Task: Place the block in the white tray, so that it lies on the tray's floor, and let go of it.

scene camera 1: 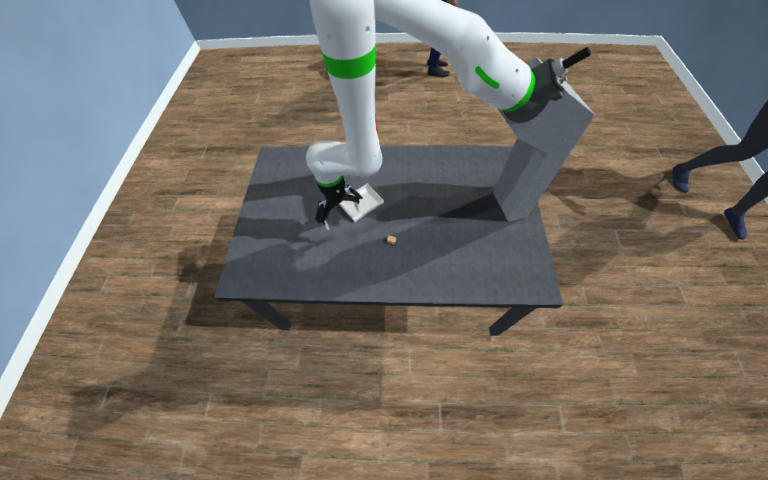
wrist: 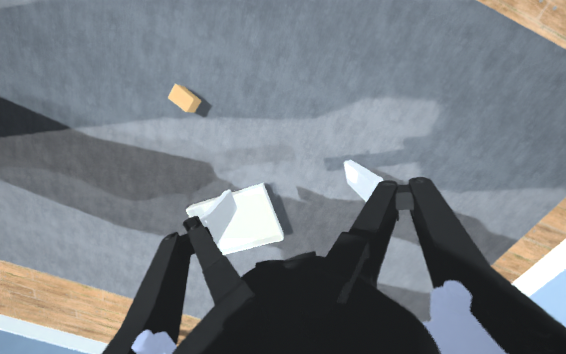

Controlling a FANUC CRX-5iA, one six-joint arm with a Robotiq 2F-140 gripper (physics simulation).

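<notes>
The block is small and light orange-brown. It lies on the dark grey table, nearer the table's front edge than the tray and apart from it. The white tray is square and shallow, with a low rim. My gripper is wide open with nothing between its fingers. It hangs above the table, beside the tray and away from the block. In the wrist view one fingertip overlaps the tray and hides part of it.
The dark grey table has its front edge beyond the block in the scene view. A grey pedestal carries the arm at the table's right side. A person's legs show at the right, and another person's feet show behind the table.
</notes>
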